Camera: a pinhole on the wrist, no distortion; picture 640 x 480 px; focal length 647.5 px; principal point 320.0 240.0 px. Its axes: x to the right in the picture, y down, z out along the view. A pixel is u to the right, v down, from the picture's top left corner.
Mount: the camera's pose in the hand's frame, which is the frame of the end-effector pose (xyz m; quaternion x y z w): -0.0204 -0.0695 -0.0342 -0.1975 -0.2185 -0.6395 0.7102
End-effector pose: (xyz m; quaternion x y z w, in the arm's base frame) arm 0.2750 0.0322 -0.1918 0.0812 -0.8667 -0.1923 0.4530
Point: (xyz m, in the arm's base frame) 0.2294 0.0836 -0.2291
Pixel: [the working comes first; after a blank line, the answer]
In the camera's frame: -0.0232 0.0126 0.1417

214 298
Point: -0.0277 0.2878 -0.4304
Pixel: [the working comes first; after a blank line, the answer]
In the camera's frame: 0.0985 -0.0453 0.5024

447 182
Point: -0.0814 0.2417 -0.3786
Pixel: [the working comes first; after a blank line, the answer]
In the camera's frame: 0.1275 0.0364 0.4890

489 288
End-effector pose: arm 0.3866 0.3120 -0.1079 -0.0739 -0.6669 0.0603 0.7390
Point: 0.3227 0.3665 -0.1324
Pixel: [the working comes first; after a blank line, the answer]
In the camera's frame: -0.0499 0.0132 0.1512

106 297
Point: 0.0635 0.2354 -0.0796
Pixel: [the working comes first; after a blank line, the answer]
In the camera's frame: 0.2121 -0.0015 0.2865

outside the picture
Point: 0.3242 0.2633 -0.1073
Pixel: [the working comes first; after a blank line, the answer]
In the camera's frame: 0.0367 0.0075 0.0899

584 294
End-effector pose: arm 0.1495 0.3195 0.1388 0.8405 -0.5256 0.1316 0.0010
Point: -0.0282 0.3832 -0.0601
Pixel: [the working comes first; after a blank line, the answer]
In the camera's frame: -0.0981 -0.1293 0.2822

outside the picture
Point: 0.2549 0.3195 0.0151
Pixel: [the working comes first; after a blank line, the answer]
In the camera's frame: 0.1082 0.0353 0.1403

outside the picture
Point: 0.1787 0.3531 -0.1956
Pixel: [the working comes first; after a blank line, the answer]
In the camera's frame: 0.1346 -0.0638 0.3423

575 119
